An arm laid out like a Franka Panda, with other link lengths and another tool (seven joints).
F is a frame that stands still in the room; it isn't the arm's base.
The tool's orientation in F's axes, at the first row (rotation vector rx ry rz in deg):
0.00 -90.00 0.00
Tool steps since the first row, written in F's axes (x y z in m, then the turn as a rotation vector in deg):
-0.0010 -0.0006 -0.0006 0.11 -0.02 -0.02
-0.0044 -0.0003 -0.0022 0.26 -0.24 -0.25
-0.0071 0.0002 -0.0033 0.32 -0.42 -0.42
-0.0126 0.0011 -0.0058 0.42 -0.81 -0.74
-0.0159 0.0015 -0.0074 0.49 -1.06 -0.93
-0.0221 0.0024 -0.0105 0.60 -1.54 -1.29
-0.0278 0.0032 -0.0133 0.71 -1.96 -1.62
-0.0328 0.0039 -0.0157 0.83 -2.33 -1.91
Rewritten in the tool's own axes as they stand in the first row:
-0.0006 -0.0006 0.0010 -0.02 -0.02 -0.11
-0.0022 -0.0003 0.0044 -0.25 -0.24 -0.26
-0.0033 0.0002 0.0071 -0.42 -0.42 -0.32
-0.0058 0.0011 0.0126 -0.74 -0.81 -0.42
-0.0074 0.0015 0.0159 -0.93 -1.06 -0.49
-0.0105 0.0024 0.0221 -1.29 -1.54 -0.60
-0.0133 0.0032 0.0278 -1.62 -1.96 -0.71
-0.0157 0.0039 0.0328 -1.91 -2.33 -0.83

